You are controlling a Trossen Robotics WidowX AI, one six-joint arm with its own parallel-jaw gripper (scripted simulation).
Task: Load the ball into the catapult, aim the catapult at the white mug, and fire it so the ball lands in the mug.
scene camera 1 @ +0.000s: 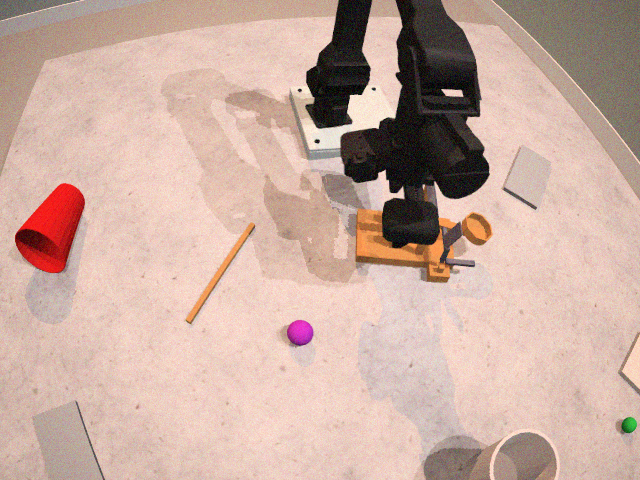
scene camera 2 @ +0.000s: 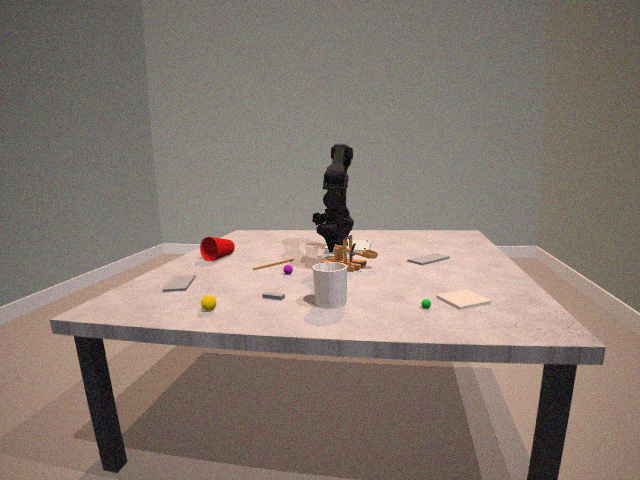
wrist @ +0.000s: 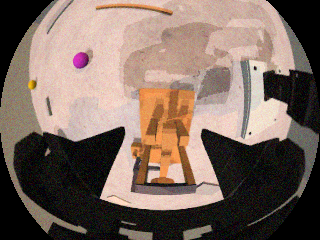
Labels:
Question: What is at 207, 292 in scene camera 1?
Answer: A thin wooden stick.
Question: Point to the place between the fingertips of my gripper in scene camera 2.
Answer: At 336, 249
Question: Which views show my gripper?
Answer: Scene camera 1, scene camera 2 and the wrist view: all of them.

